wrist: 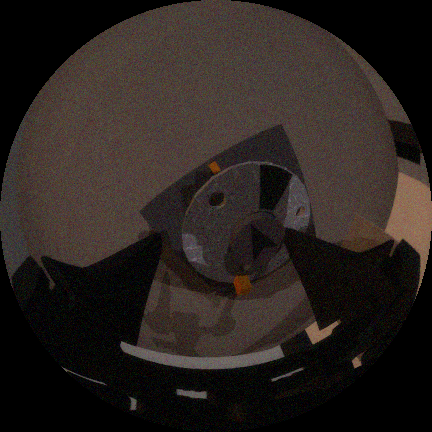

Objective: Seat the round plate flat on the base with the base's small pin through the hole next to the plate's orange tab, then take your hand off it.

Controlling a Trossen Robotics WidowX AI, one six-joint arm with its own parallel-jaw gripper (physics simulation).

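Places are measured from the arm's base along level axes (x left, y back, z up), in millimetres.
Pixels of known places: gripper, between the fingertips: (224, 237).
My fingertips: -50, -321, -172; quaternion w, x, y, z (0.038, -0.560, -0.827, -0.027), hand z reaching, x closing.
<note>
Behind a point stands the place of what it marks, as x, y, z.
The round grey plate (237, 187) {-84, -326, -171}, with a black wedge and a large centre opening, is over the dark square base (275, 142) {-125, -307, -185} in the wrist view. Its orange tab (242, 285) {-15, -291, -163} points toward the bottom of the view. A small orange mark (214, 167) {-90, -342, -184} shows at the base's upper left edge. Two plate holes show at the upper left and right. Shadow covers the area by the tab, so I cannot make out the pin or whether the plate lies fully flat. My gripper (224, 237) {-50, -321, -172} is open and empty, its black fingers to either side of the plate, the right one overlapping its rim in view.
The grey-brown round table top (150, 90) {-143, -419, -209} surrounds the base. A brownish translucent-looking patch (361, 234) {-107, -72, -176} shows at the right, beside the right finger. A dark object (406, 140) and a pale tan surface (412, 205) lie beyond the table's right edge. Gripper shadows fall below the plate.
</note>
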